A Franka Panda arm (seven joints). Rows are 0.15 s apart.
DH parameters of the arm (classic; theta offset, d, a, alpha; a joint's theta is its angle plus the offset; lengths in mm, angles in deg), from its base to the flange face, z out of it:
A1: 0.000 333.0 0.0 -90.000
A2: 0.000 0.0 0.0 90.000
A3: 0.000 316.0 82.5 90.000
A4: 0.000 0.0 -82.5 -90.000
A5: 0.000 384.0 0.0 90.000
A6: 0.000 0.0 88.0 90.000
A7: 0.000 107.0 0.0 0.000
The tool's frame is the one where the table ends.
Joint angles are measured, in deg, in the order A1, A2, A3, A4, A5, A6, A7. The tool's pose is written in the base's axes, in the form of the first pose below.
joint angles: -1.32, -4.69, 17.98, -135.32, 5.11, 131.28, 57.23
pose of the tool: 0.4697 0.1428 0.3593 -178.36 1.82 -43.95
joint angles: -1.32, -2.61, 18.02, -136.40, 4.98, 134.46, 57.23
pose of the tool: 0.4705 0.1424 0.3392 -178.09 2.08 -43.98
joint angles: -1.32, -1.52, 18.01, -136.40, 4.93, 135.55, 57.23
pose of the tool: 0.4726 0.1427 0.3320 -177.93 2.26 -44.00
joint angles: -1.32, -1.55, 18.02, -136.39, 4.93, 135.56, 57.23
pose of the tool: 0.4726 0.1428 0.3323 -177.89 2.22 -43.99
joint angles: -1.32, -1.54, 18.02, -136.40, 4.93, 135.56, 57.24
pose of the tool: 0.4726 0.1428 0.3322 -177.91 2.24 -44.00
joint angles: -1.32, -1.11, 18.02, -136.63, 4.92, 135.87, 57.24
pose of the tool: 0.4719 0.1425 0.3275 -178.14 2.49 -44.03
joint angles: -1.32, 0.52, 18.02, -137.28, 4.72, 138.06, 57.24
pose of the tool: 0.4720 0.1422 0.3128 -178.05 2.70 -44.00
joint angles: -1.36, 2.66, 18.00, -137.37, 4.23, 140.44, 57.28
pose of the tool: 0.4750 0.1423 0.2983 -177.73 2.76 -43.86
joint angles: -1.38, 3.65, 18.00, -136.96, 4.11, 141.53, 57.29
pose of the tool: 0.4788 0.1432 0.2947 -177.17 2.63 -43.84
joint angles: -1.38, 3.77, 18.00, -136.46, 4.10, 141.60, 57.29
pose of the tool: 0.4817 0.1440 0.2973 -176.76 2.43 -43.83
